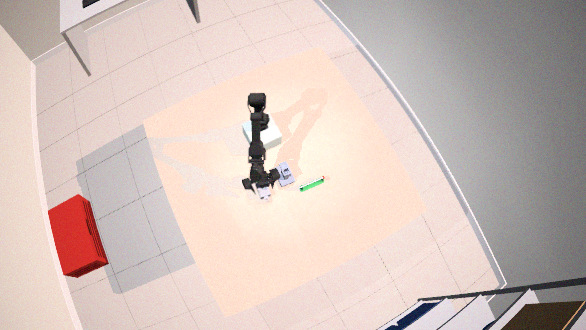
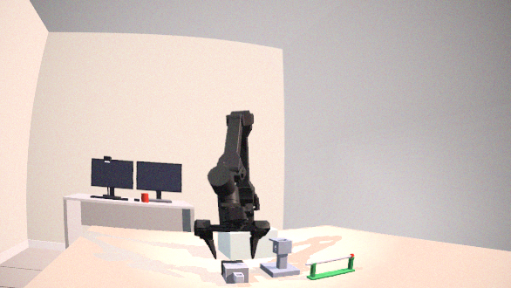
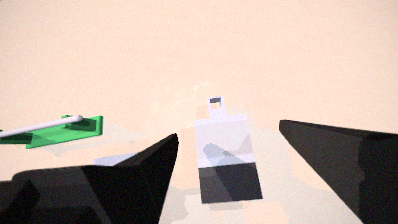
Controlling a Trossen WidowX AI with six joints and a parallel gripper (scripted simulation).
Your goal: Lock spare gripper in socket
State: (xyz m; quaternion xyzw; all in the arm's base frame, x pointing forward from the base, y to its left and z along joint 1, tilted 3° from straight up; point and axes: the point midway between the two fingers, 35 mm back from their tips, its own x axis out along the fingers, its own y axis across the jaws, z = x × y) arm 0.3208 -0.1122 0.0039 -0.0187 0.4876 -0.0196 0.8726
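The spare gripper lies 4 cm below my gripper tip and 1 cm behind it. Also, from my gripper tip: socket: 14 cm to the left, 6 cm behind, 1 cm below; then green rack: 25 cm to the left, 4 cm below, 4 cm ahead.
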